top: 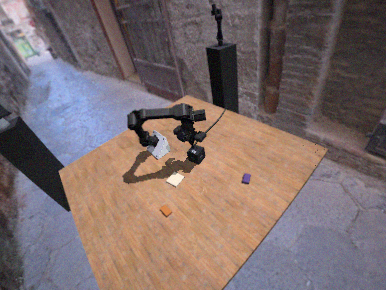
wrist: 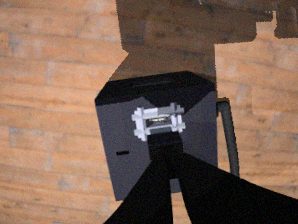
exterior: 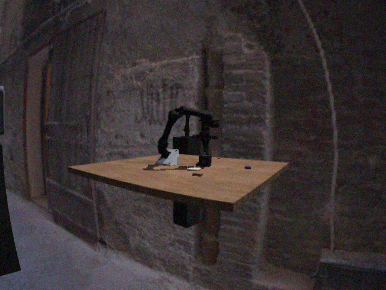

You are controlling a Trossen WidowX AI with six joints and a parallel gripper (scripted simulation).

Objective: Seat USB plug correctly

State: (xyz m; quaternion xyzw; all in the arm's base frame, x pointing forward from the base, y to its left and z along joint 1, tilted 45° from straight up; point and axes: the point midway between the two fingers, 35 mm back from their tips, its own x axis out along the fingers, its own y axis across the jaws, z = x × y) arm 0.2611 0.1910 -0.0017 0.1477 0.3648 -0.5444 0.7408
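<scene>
Right now my gripper tip is 20 mm above the dark USB plug. Also, from my gripper tip: small orange block 310 mm to the right, 190 mm ahead, 130 mm below; cream block 170 mm to the right, 130 mm below, 40 mm ahead; purple block 300 mm ahead, 130 mm to the left, 130 mm below.
</scene>
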